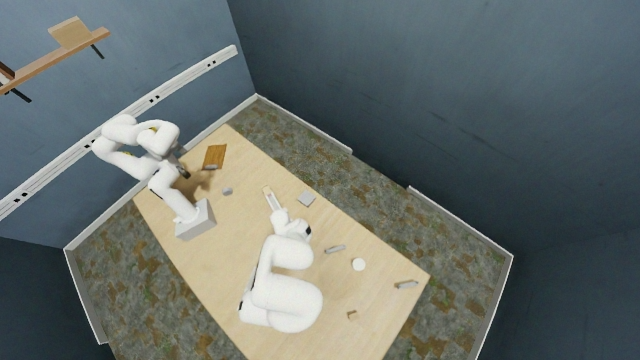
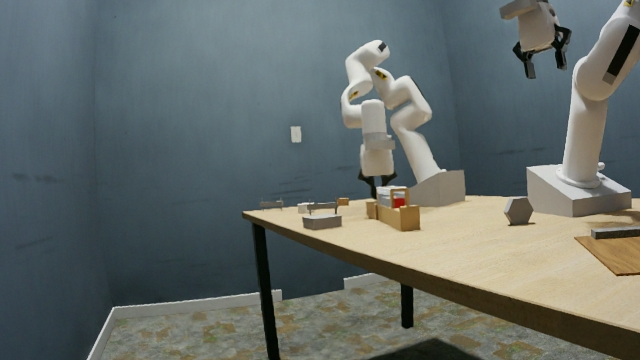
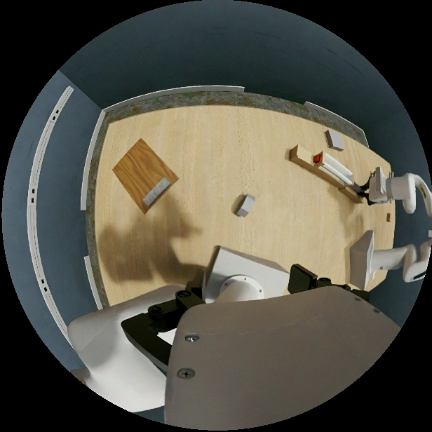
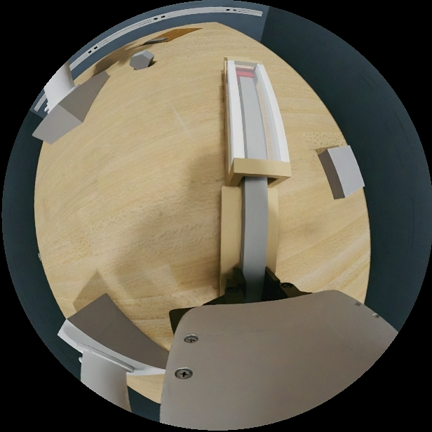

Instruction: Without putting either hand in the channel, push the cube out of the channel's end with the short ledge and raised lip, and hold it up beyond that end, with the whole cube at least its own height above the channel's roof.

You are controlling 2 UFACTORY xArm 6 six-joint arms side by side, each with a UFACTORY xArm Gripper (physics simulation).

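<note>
The red cube (image 2: pixel 399 202) (image 3: pixel 318 158) (image 4: pixel 245 73) is at the channel's far opening, inside the wooden end frame. The channel (image 3: pixel 336 167) (image 4: pixel 273 110) has white roof strips. Beyond this opening is the short ledge with its raised lip (image 2: pixel 410 218) (image 3: pixel 296 151). My right gripper (image 2: pixel 374 192) (image 4: pixel 248 279) is shut on a grey bar (image 4: pixel 255 220), outside the channel above the long near ledge. The bar enters the near opening; grey runs on inside towards the cube, and I cannot tell whether it is one piece. My left gripper (image 2: pixel 546 72) (image 3: pixel 249 281) is open, high above the table.
A grey block (image 1: pixel 306 198) (image 2: pixel 322 221) (image 4: pixel 345 172) lies beside the channel. A hexagonal grey piece (image 1: pixel 227 191) (image 2: pixel 518 211) (image 3: pixel 245 205) and a brown board (image 1: pixel 216 154) (image 3: pixel 142 170) are towards the left arm. A white disc (image 1: pixel 358 264) and wooden block (image 1: pixel 353 315) lie beyond the right arm.
</note>
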